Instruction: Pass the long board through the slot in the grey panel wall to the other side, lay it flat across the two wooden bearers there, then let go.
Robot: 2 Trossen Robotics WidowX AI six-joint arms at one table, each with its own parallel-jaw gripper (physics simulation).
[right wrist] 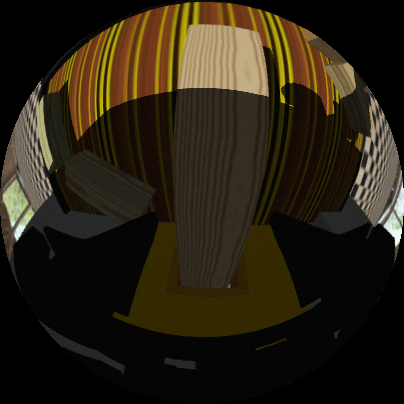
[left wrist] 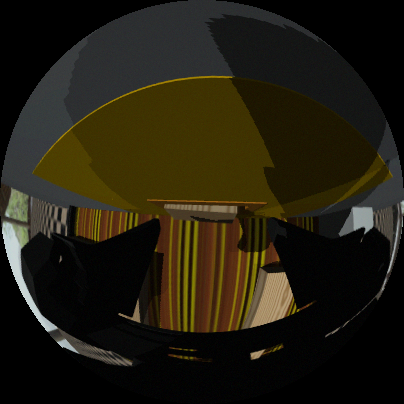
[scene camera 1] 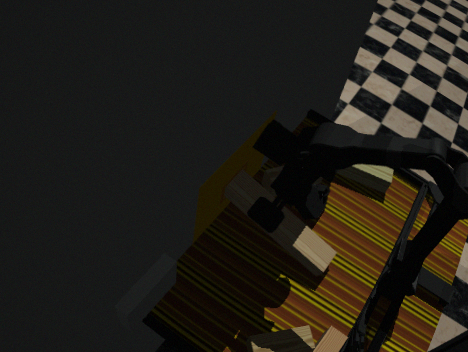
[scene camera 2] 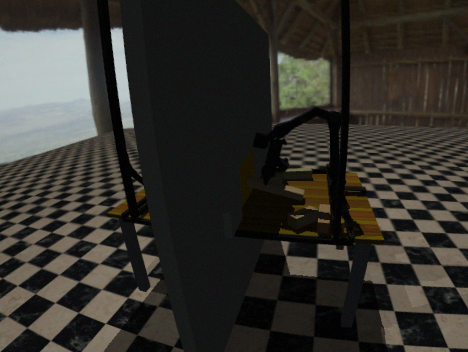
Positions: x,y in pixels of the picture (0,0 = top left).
Labels:
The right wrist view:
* right gripper: 215,217
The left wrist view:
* left gripper: 215,224
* grey block: 335,224
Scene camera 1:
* right gripper: 268,206

